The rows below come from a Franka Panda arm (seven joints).
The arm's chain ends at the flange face. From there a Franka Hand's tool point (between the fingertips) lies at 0.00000 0.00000 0.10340 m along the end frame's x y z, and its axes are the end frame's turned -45 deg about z.
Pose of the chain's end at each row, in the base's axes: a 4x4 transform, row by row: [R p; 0 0 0 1], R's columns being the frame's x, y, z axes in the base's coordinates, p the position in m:
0.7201, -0.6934, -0.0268, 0.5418; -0.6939, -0.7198, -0.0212, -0.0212; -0.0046, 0.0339, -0.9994, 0.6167; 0, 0, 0, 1
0.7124, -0.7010, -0.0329, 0.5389; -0.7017, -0.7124, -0.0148, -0.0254; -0.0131, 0.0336, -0.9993, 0.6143; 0, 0, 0, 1
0.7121, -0.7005, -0.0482, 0.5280; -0.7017, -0.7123, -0.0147, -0.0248; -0.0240, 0.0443, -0.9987, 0.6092; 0, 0, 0, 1
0.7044, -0.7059, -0.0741, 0.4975; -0.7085, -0.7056, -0.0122, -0.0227; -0.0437, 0.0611, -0.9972, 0.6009; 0, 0, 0, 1
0.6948, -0.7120, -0.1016, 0.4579; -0.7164, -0.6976, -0.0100, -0.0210; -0.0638, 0.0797, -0.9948, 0.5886; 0, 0, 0, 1
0.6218, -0.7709, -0.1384, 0.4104; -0.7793, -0.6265, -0.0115, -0.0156; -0.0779, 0.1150, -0.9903, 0.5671; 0, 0, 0, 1
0.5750, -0.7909, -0.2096, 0.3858; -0.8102, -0.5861, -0.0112, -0.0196; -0.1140, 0.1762, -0.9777, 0.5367; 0, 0, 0, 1
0.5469, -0.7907, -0.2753, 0.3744; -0.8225, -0.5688, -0.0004, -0.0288; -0.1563, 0.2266, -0.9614, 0.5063; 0, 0, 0, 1
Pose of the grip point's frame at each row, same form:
0.9995, 0.0189, -0.0268, 0.5390; 0.0183, -0.9996, -0.0212, -0.0234; -0.0272, 0.0207, -0.9994, 0.5134; 0, 0, 0, 1
0.9994, 0.0081, -0.0329, 0.5355; 0.0076, -0.9999, -0.0148, -0.0269; -0.0330, 0.0145, -0.9993, 0.5110; 0, 0, 0, 1
0.9989, 0.0082, -0.0482, 0.5230; 0.0075, -0.9998, -0.0147, -0.0263; -0.0483, 0.0144, -0.9987, 0.5059; 0, 0, 0, 1
0.9972, -0.0011, -0.0741, 0.4898; -0.0021, -0.9999, -0.0122, -0.0240; -0.0741, 0.0123, -0.9972, 0.4978; 0, 0, 0, 1
0.9948, -0.0122, -0.1016, 0.4474; -0.0133, -0.9998, -0.0100, -0.0220; -0.1015, 0.0112, -0.9948, 0.4857; 0, 0, 0, 1
0.9848, -0.1054, -0.1384, 0.3961; -0.1080, -0.9941, -0.0115, -0.0168; -0.1364, 0.0262, -0.9903, 0.4647; 0, 0, 0, 1
0.9658, -0.1527, -0.2096, 0.3641; -0.1585, -0.9873, -0.0112, -0.0208; -0.2052, 0.0440, -0.9777, 0.4356; 0, 0, 0, 1
0.9458, -0.1724, -0.2753, 0.3459; -0.1794, -0.9838, -0.0004, -0.0288; -0.2708, 0.0497, -0.9614, 0.4069; 0, 0, 0, 1

